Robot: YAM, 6 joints.
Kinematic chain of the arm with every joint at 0, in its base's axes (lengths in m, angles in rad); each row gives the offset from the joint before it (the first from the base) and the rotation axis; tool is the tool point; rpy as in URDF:
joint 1: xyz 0 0 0.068 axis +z
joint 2: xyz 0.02 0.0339 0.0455 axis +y
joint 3: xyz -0.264 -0.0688 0 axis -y
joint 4: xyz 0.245 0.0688 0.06 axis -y
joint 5: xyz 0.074 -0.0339 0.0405 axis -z
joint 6: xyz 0.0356 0 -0.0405 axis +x
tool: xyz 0 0 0 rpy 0 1.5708 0
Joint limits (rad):
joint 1: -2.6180..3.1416
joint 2: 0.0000..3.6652
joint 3: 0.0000..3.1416
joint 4: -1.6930..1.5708
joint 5: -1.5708..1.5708
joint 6: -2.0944..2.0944
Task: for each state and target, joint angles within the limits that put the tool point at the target. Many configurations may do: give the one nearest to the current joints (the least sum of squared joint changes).
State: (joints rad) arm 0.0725 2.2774 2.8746 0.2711 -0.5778 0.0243
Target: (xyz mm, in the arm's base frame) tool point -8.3 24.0 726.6
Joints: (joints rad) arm 0.0069 1.6313 3.0704 0.2999 -0.7420 0.0243
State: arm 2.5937 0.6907 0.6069 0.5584 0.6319 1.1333
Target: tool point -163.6 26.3 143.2
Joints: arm 3.0914 0.9005 0.0919 0.4019 0.5321 1.1333
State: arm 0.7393 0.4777 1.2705 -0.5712 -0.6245 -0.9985
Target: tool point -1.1 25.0 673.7
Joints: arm 0.7684 1.0634 2.1297 -0.0967 -0.5544 -0.9985
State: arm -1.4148 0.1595 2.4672 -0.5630 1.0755 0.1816
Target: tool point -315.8 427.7 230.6
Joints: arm -0.9972 0.0000 2.7478 -0.7330 1.1988 0.1816
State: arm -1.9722 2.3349 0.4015 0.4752 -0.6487 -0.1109
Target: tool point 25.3 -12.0 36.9
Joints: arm -2.0933 2.2685 0.0000 -0.2937 -0.9012 -0.1109
